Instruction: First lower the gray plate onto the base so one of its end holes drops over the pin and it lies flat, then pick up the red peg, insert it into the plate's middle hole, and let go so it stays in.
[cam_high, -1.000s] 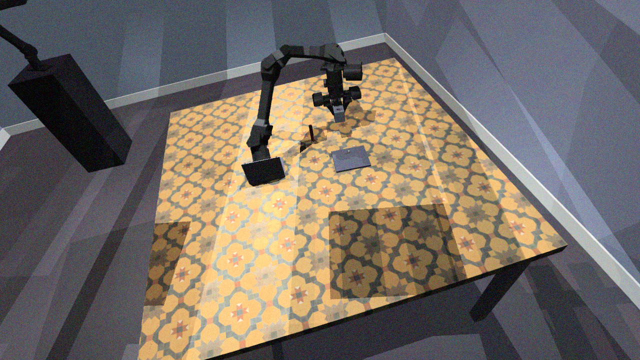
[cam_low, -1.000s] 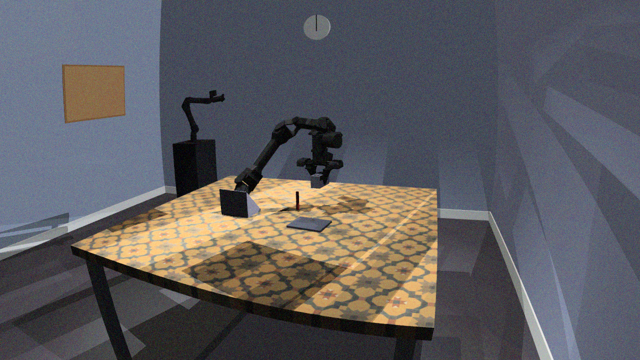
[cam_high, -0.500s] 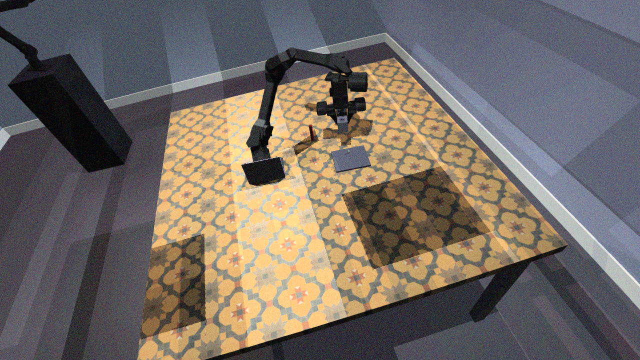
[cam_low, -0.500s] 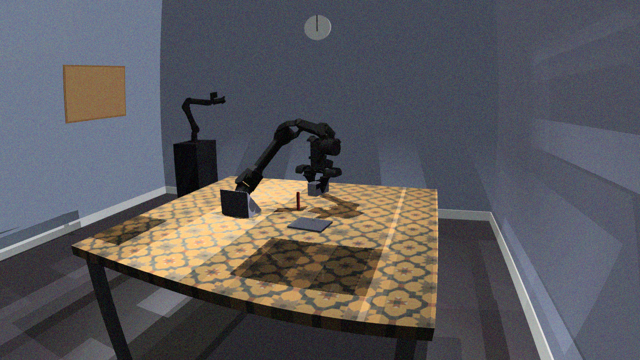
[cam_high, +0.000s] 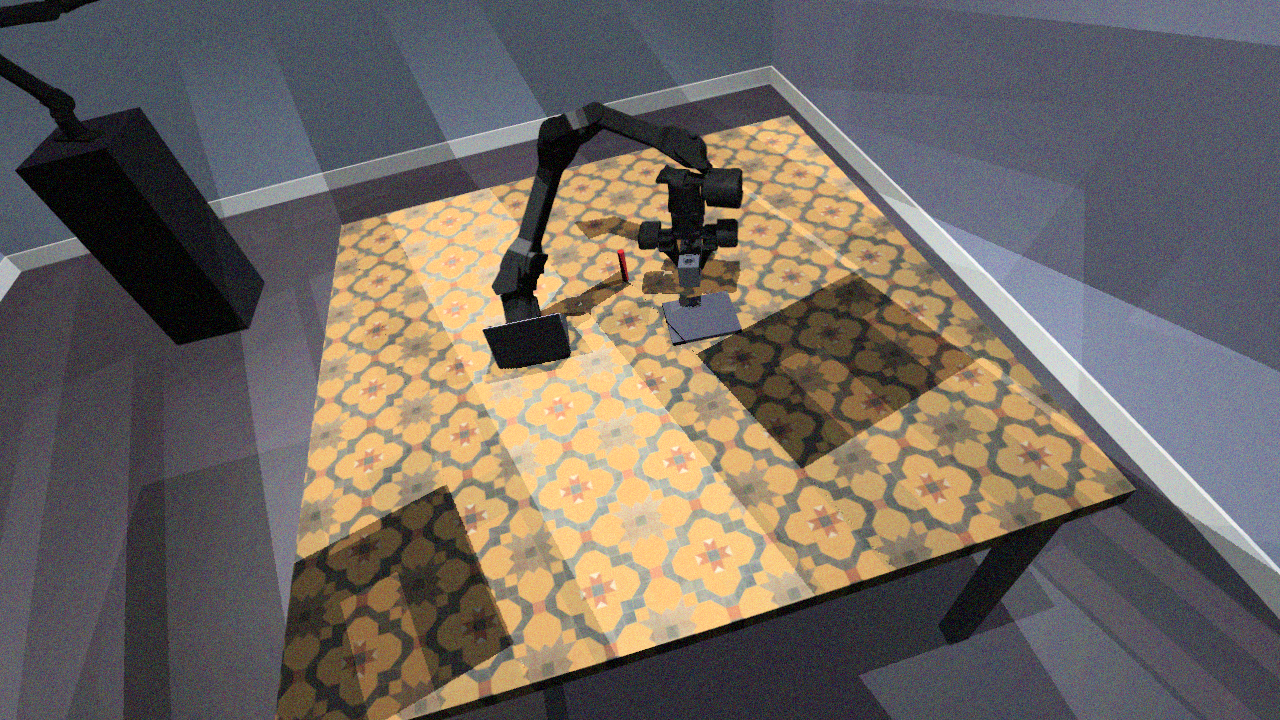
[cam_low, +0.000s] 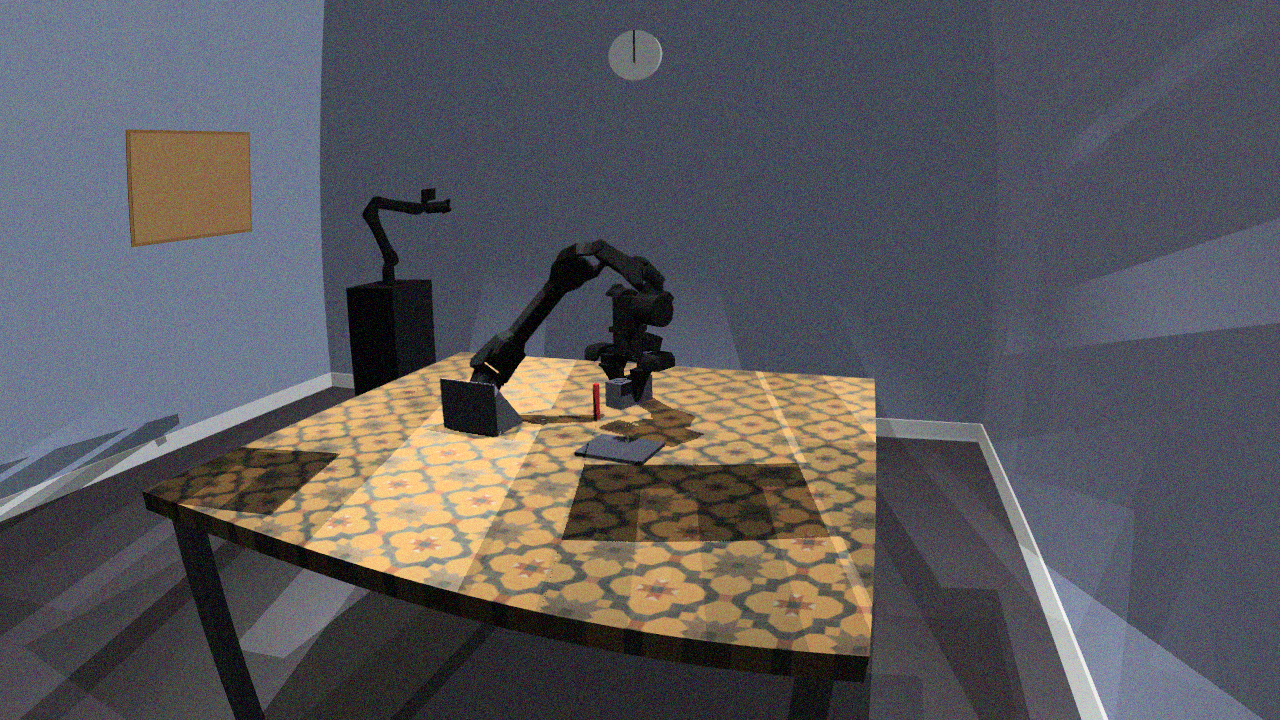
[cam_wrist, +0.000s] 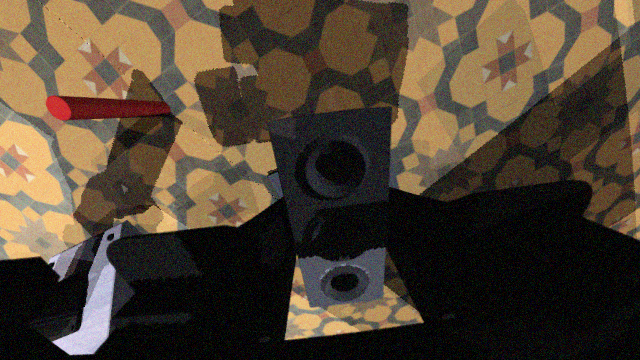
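Now: the flat square base 80 mm below my gripper tip and 40 mm to the right of it. From my gripper tip the other things lie so: red peg: 120 mm to the left, 120 mm behind, 50 mm below; gray plate: 30 mm above.
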